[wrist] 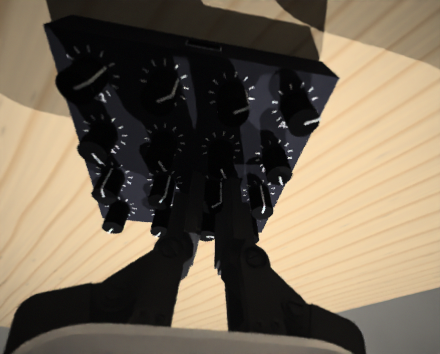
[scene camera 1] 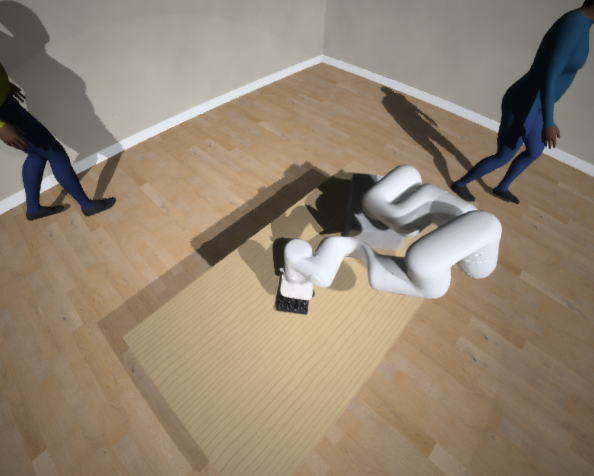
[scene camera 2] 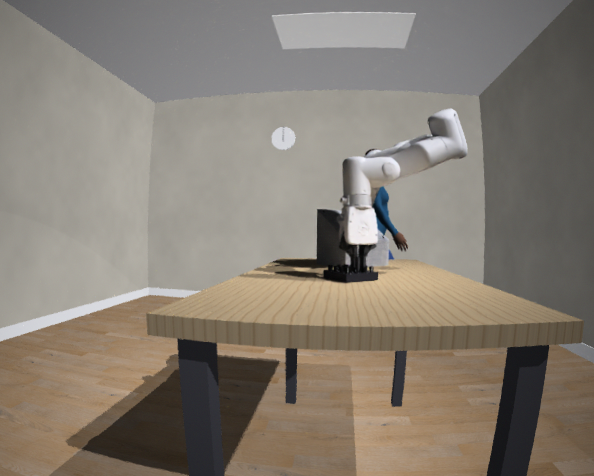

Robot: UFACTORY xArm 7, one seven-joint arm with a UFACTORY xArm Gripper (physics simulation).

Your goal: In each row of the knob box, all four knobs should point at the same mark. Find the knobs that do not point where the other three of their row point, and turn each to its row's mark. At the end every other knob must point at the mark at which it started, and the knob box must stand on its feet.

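Frame: origin at the arm's base, x left, y back, z up, level; millimetres.
Seen in the pictures: gripper, fingertip midpoint: point(wrist: 211, 192) point(scene camera 1: 296, 301) point(scene camera 2: 358, 271).
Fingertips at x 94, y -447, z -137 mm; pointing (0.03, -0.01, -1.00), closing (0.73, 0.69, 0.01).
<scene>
Pixels of each thing's top centre, then the offset from my fingertips to it. Level surfaces: height alone.
- black knob box at its top centre: point(wrist: 188, 187) point(scene camera 2: 350, 265) point(scene camera 1: 294, 294) dz +15, dx -22, dy +3 mm
- far left knob at its top centre: point(wrist: 74, 88) dz +14, dx -78, dy +1 mm
- far right knob at its top centre: point(wrist: 303, 123) dz +14, dx -23, dy +59 mm
- wooden table at its surface level: dz -24 mm
The black knob box point(scene camera 1: 292, 310) point(scene camera 2: 351, 276) point(wrist: 260, 112) stands upright on the table, four rows of four knobs facing up. My gripper point(scene camera 2: 358, 270) point(wrist: 211, 192) points down at the box. It is shut on a knob point(wrist: 213, 195), which appears to be the third from the left in the third row from the top of the wrist view. The knob behind it point(wrist: 207, 234) shows between the fingers. In the top row, the far left knob point(wrist: 82, 82) has a line slanting up right; the far right knob point(wrist: 300, 117) has a flatter line. Fingers and shadow partly hide the lower rows.
The wooden table point(scene camera 1: 280, 380) point(scene camera 2: 365, 310) carries the box and the arm's grey base point(scene camera 1: 382, 239). Neighbouring knobs point(wrist: 161, 192) point(wrist: 261, 200) stand close on both sides of the fingers. Two people stand on the floor beyond the table.
</scene>
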